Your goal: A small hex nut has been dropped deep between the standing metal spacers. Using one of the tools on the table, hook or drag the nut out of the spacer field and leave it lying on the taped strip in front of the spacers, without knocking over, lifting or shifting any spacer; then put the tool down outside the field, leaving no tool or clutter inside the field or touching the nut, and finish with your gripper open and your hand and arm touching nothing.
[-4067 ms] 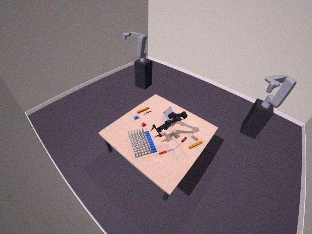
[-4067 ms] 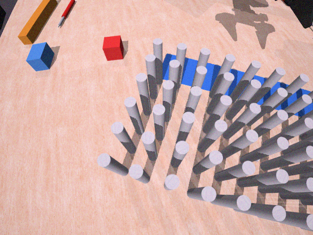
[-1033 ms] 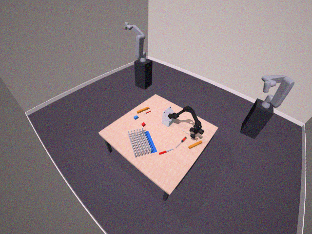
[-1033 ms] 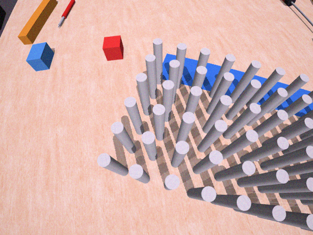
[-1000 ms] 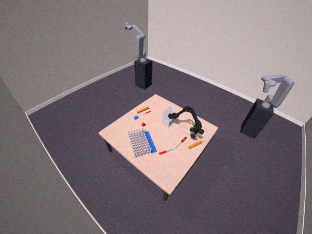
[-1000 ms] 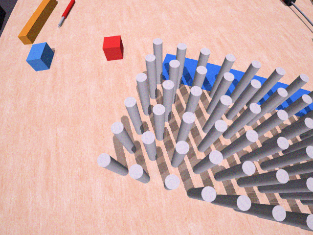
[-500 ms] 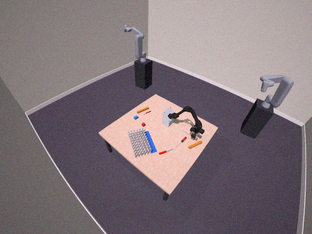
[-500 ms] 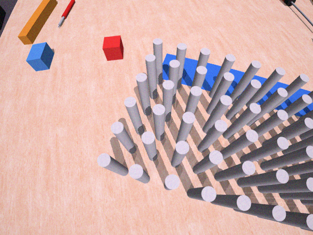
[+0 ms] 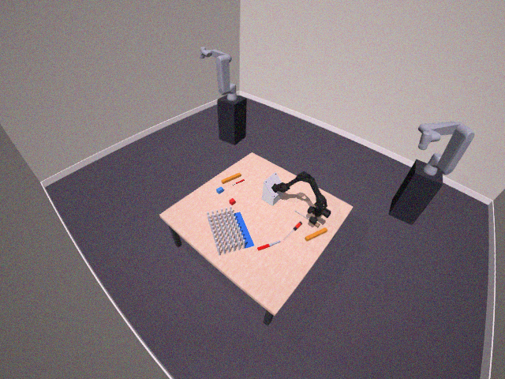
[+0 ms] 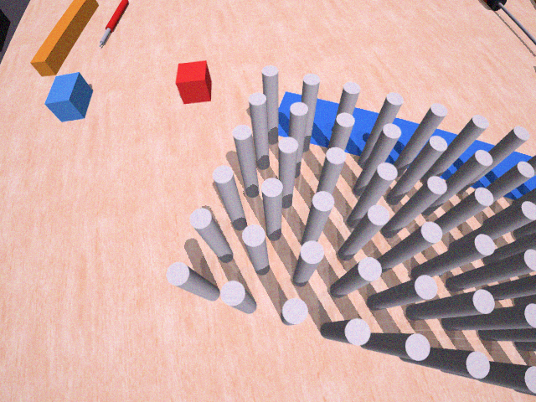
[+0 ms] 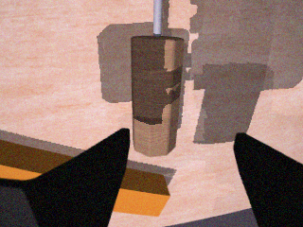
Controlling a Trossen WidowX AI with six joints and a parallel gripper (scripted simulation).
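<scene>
My gripper tip is 10 mm past the long tool, 110 mm to the left of it and 60 mm above it. From my gripper tip the other things lie so: hex nut: 550 mm ahead, 560 mm to the right, 70 mm below; then blue taped strip: 400 mm ahead, 500 mm to the right, 80 mm below; then red cube: 210 mm ahead, 750 mm to the right, 60 mm below.
</scene>
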